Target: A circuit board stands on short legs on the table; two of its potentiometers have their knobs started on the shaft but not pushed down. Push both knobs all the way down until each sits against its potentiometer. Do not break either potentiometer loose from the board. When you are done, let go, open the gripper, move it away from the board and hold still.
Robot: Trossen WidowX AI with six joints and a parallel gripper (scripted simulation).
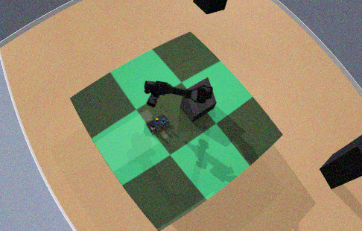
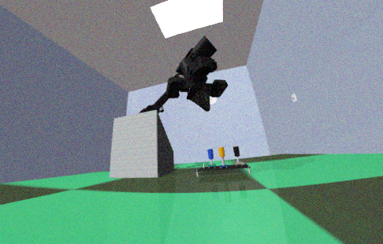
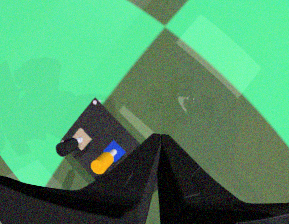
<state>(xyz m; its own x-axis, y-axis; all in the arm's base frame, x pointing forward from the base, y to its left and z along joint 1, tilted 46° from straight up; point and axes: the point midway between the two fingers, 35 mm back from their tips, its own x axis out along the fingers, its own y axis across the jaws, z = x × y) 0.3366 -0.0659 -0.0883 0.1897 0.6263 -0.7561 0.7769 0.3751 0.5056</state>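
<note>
My gripper tip is 30 mm past the blue knob, 130 mm to the right of it and 120 mm above it. The rest, counted from my gripper tip: black knob (60 mm ahead, 130 mm to the left, 120 mm below).
</note>
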